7 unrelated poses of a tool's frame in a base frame.
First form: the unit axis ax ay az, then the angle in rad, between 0 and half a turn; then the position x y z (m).
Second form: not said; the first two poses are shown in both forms.
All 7 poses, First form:
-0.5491, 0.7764, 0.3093, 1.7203, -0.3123, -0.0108, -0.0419
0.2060, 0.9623, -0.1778, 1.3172, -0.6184, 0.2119, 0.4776
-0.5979, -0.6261, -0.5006, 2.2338, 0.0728, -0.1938, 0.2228
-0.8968, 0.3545, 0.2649, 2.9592, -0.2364, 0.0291, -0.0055
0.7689, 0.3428, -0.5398, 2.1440, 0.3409, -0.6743, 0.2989
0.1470, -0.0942, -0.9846, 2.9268, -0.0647, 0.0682, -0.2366
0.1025, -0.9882, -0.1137, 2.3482, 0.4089, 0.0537, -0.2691
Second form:
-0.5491, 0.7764, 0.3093, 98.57, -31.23, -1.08, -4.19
0.2060, 0.9623, -0.1778, 75.47, -61.84, 21.19, 47.76
-0.5979, -0.6261, -0.5006, 127.99, 7.28, -19.38, 22.28
-0.8968, 0.3545, 0.2649, 169.55, -23.64, 2.91, -0.55
0.7689, 0.3428, -0.5398, 122.84, 34.09, -67.43, 29.89
0.1470, -0.0942, -0.9846, 167.69, -6.47, 6.82, -23.66
0.1025, -0.9882, -0.1137, 134.54, 40.89, 5.37, -26.91

